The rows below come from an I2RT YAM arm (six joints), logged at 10 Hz.
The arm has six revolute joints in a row. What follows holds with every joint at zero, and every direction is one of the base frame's.
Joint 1 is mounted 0.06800 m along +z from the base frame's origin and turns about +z.
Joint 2 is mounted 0.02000 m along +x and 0.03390 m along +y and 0.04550 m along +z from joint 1 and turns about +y.
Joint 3 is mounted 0.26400 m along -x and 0.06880 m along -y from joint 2 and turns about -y.
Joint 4 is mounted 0.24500 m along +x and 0.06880 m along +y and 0.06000 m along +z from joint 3 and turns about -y.
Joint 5 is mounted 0.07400 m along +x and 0.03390 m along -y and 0.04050 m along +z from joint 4 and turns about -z.
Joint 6 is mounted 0.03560 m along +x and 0.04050 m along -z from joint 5 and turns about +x.
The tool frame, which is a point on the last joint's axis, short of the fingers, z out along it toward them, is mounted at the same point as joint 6; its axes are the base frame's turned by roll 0.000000, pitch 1.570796 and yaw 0.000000 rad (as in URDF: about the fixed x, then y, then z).
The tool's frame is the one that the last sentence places.
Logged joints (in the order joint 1, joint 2, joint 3, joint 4, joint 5, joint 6), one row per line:
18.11, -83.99, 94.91, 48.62, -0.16, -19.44
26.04, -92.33, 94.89, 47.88, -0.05, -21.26
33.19, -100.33, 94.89, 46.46, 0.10, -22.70
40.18, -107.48, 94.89, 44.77, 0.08, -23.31
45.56, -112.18, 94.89, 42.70, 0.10, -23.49
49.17, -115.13, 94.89, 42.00, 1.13, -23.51
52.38, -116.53, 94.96, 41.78, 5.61, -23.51
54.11, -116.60, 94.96, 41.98, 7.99, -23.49
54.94, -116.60, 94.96, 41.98, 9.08, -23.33
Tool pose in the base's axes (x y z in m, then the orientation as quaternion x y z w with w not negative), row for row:
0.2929, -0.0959, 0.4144, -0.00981, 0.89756, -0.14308, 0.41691
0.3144, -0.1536, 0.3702, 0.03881, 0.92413, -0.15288, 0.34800
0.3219, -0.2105, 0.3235, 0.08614, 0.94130, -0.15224, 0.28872
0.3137, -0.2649, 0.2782, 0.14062, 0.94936, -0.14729, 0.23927
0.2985, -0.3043, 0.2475, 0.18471, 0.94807, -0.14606, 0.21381
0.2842, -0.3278, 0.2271, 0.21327, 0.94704, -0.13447, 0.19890
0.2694, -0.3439, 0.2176, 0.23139, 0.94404, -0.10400, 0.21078
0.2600, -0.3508, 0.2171, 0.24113, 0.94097, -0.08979, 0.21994
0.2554, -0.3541, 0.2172, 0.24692, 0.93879, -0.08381, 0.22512
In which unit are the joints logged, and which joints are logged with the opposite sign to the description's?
The joints are logged in degrees. Opposite sign: joint 1, joint 2, joint 4, joint 5.
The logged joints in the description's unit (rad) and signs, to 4 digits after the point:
-0.3161, 1.4659, 1.6565, -0.8486, 0.0028, -0.3393
-0.4545, 1.6115, 1.6561, -0.8357, 0.0009, -0.3711
-0.5793, 1.7511, 1.6561, -0.8109, -0.0017, -0.3962
-0.7013, 1.8759, 1.6561, -0.7814, -0.0014, -0.4068
-0.7952, 1.9579, 1.6561, -0.7453, -0.0017, -0.4100
-0.8582, 2.0094, 1.6561, -0.7330, -0.0197, -0.4103
-0.9142, 2.0338, 1.6574, -0.7292, -0.0979, -0.4103
-0.9444, 2.0351, 1.6574, -0.7327, -0.1395, -0.4100
-0.9589, 2.0351, 1.6574, -0.7327, -0.1585, -0.4072

